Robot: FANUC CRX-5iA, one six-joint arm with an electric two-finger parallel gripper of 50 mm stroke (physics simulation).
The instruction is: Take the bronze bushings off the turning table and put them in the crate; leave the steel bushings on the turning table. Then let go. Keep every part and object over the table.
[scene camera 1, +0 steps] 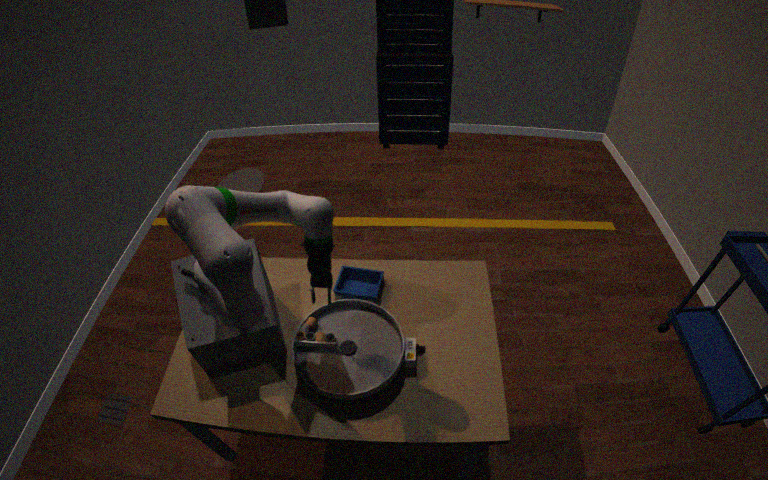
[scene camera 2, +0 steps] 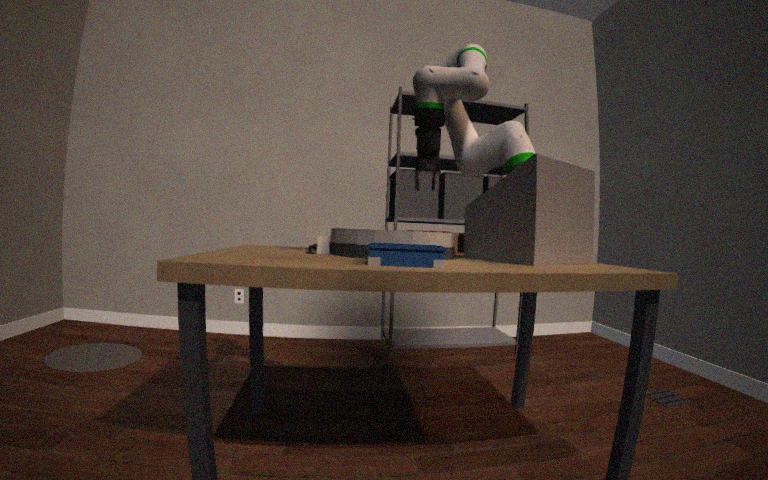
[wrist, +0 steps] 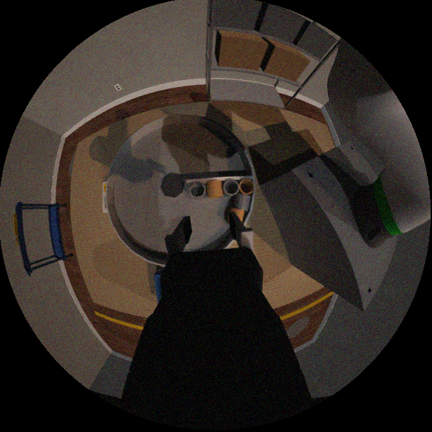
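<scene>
My gripper is open and empty, high above the turning table's crate-side rim. The round grey turning table carries bushings beside its bar. In the wrist view, a steel bushing, a bronze one, a steel ring-end one and a bronze ring-end one form a row. Another steel bushing and a bronze one, partly hidden by a finger, lie nearer the crate-side rim. The blue crate shows no bushing inside in scene camera 1.
A straight bar reaches from the hub to the rim. A control box sits at the turning table's side. The robot's grey pedestal stands beside it. A blue cart stands off the wooden table.
</scene>
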